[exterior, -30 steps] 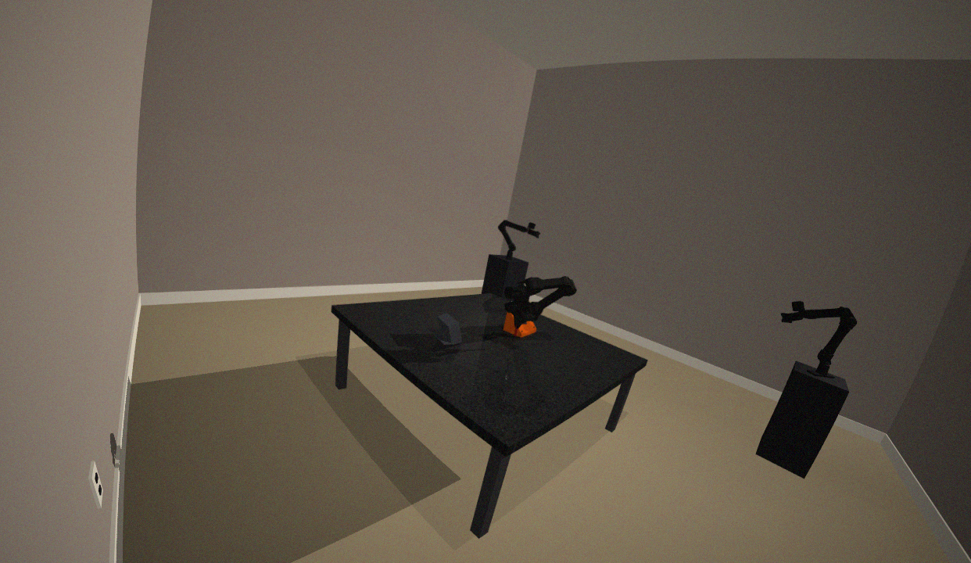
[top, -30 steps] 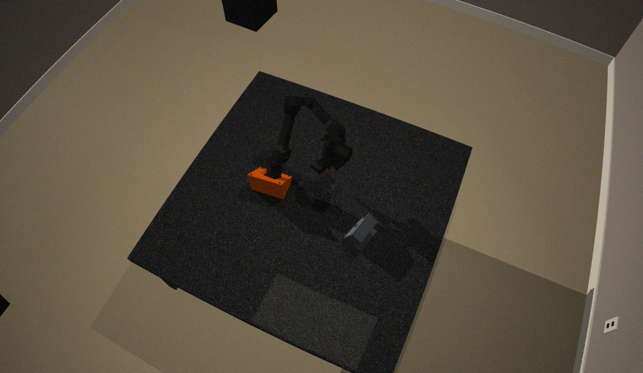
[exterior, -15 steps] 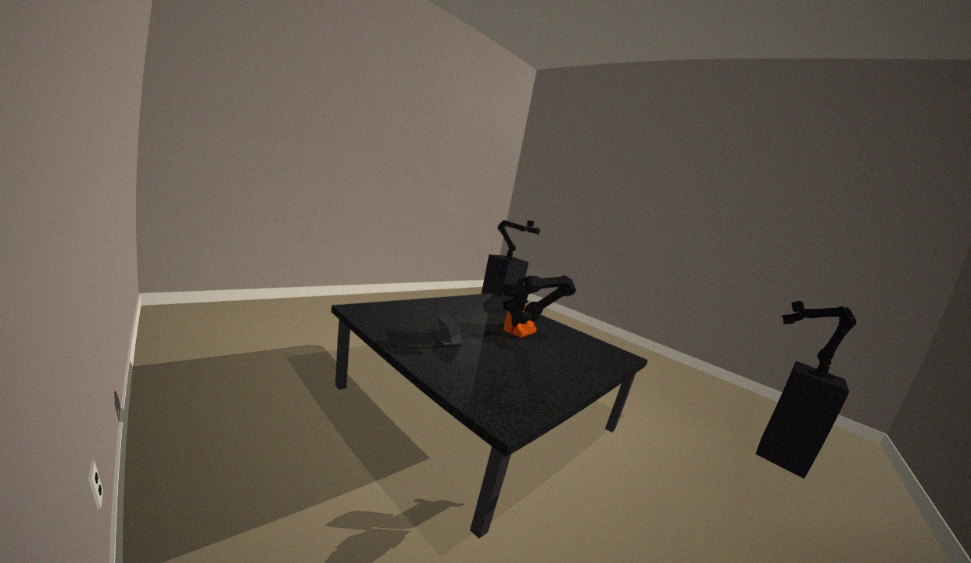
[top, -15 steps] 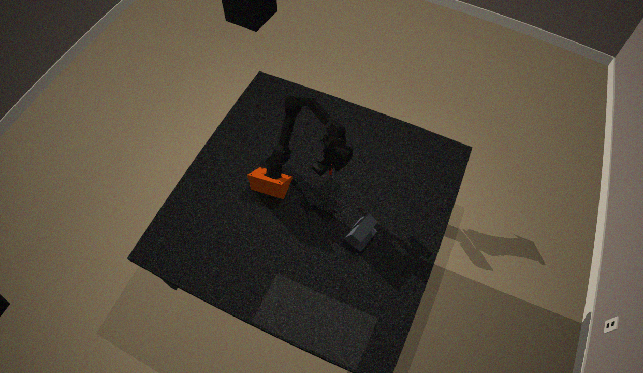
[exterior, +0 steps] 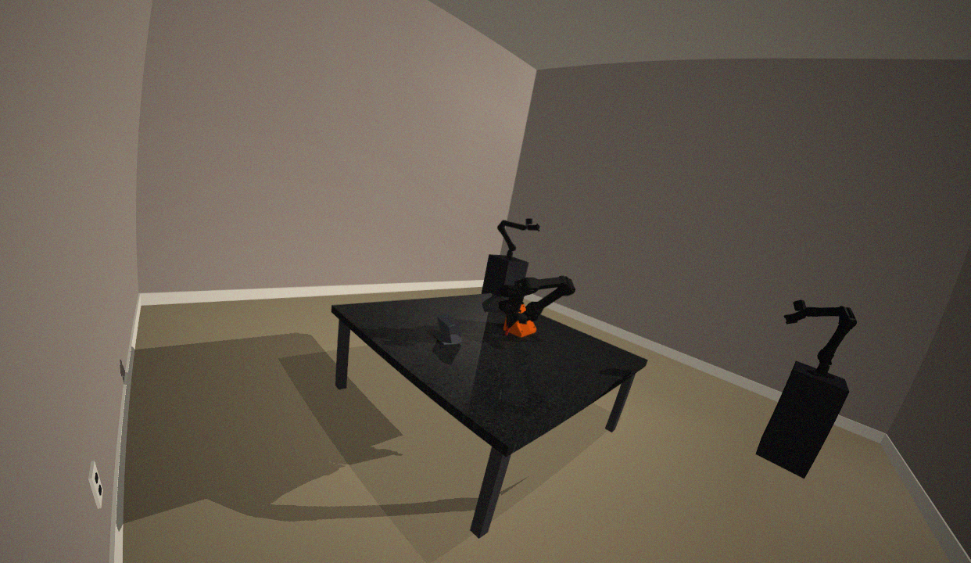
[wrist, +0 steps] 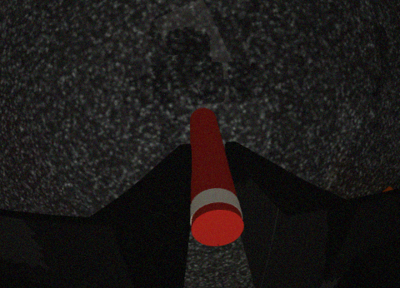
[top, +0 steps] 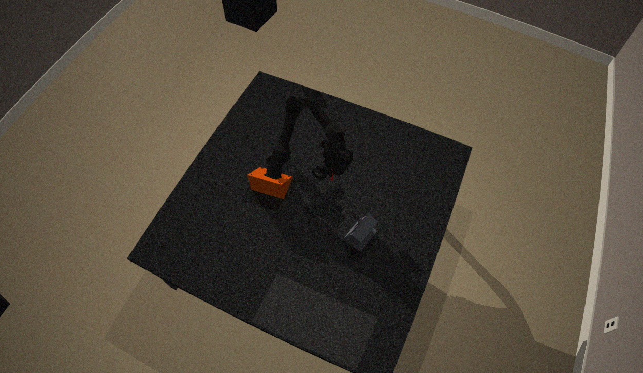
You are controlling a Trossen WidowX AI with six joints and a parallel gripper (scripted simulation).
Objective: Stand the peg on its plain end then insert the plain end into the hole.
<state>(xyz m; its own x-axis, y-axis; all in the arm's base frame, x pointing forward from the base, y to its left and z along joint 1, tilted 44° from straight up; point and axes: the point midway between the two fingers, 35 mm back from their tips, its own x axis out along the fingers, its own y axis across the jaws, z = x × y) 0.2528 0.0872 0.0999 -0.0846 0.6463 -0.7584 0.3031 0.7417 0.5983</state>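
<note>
Right now my gripper tip is 24 cm short of the grey sloped panel, 16 cm to the left of it and 5 cm above it. The rest, counted from my gripper tip: red peg 2 cm above.
</note>
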